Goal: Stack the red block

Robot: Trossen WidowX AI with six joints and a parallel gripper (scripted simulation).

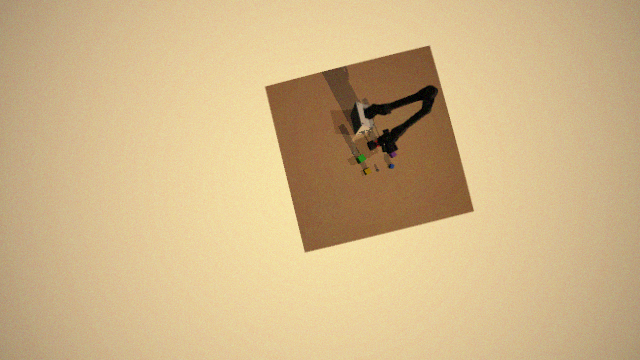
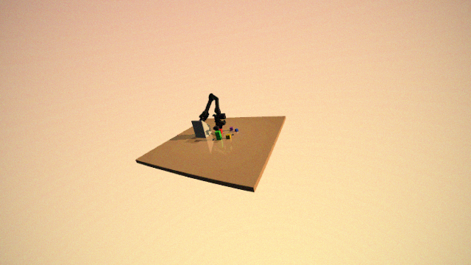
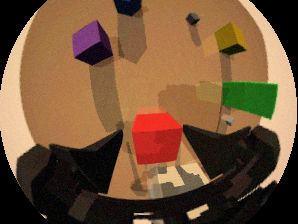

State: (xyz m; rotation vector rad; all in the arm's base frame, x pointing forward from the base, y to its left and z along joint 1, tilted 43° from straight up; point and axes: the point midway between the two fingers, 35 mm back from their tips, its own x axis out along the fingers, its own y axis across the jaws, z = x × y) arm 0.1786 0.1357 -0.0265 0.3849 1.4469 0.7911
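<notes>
The yellow block lies 190 mm ahead of my gripper tip, 110 mm to the right of it and 10 mm above it. Also, from my gripper tip: purple block (100 mm to the left, 100 mm ahead, 10 mm above); red block (10 mm above); tiny grey piece (190 mm ahead, 30 mm to the right).
</notes>
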